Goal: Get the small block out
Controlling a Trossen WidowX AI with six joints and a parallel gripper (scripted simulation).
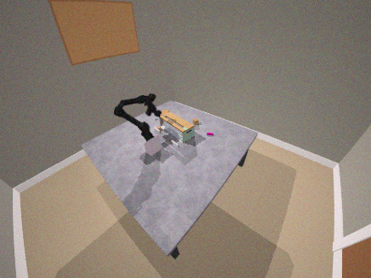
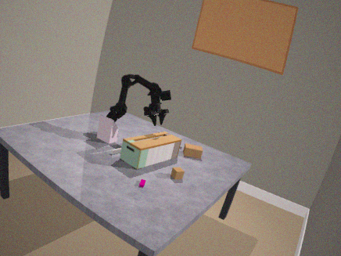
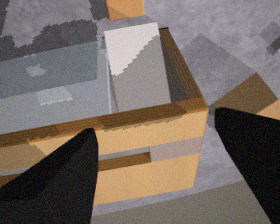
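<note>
The tan block lies 15 cm below my gripper tip and 1 cm behind it. From my gripper tip the other things lie so: magenta piece 48 cm to the right, 22 cm ahead, 16 cm below; box 16 cm to the right, 10 cm below, 4 cm ahead.
</note>
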